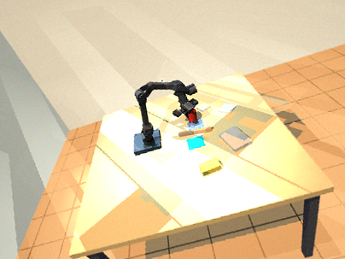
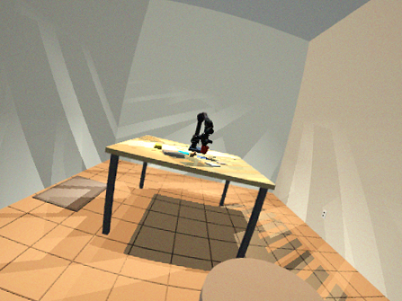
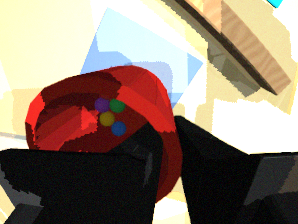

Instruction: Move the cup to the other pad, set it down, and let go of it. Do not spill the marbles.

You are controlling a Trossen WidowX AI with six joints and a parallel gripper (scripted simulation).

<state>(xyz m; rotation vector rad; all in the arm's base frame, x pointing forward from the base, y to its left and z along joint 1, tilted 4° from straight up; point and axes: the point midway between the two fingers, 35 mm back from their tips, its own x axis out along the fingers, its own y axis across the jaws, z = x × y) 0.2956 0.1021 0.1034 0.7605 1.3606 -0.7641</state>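
The bright cyan pad lies 18 cm to the right of my gripper tip, 9 cm below it and 1 cm ahead of it. Also, from my gripper tip: pale blue pad: 9 cm below, 3 cm ahead, 1 cm to the left; then wooden stick: 8 cm to the right, 8 cm below, 2 cm ahead; then red cup: 3 cm ahead, 2 cm to the left.
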